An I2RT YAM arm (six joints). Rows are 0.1 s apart.
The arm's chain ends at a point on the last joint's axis. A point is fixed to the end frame.
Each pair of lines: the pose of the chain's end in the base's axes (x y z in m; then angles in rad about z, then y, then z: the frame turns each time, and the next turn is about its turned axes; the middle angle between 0 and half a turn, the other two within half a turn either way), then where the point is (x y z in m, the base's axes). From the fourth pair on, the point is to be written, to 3 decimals.
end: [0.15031, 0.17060, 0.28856, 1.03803, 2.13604, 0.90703]
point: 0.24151 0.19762 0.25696
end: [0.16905, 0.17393, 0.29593, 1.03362, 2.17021, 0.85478]
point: 0.26022 0.20155 0.26476
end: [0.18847, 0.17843, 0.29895, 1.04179, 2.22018, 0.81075]
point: 0.27886 0.20718 0.26654
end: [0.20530, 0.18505, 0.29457, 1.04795, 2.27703, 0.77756]
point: 0.295 0.214 0.260
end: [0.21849, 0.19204, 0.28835, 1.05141, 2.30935, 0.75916]
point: 0.307 0.221 0.252
